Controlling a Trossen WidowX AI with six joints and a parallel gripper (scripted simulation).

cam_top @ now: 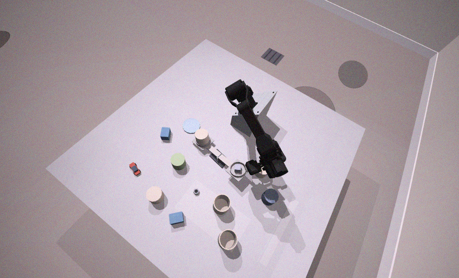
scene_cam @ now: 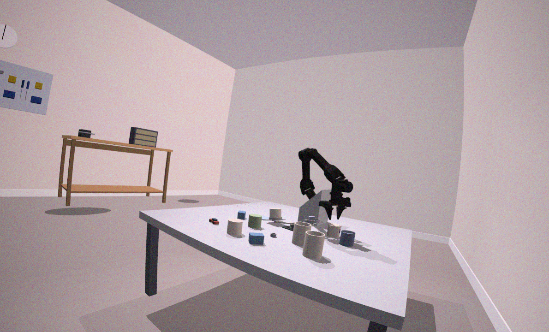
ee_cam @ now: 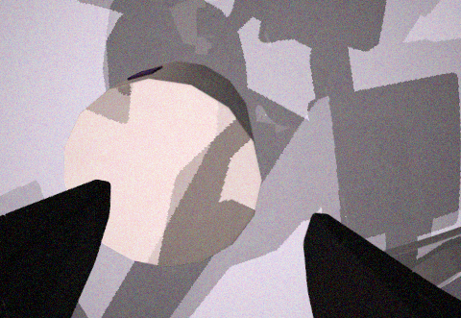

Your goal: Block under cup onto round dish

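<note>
My gripper tip is now 9 cm to the left of the grey block, 8 cm short of it and 1 cm above it. Round my gripper tip: blue cylinder: 10 cm to the left, 7 cm ahead, 6 cm below; dark piece: 28 cm ahead, 18 cm to the right, 9 cm below; balance: 22 cm to the right, 7 cm ahead, 6 cm below.
</note>
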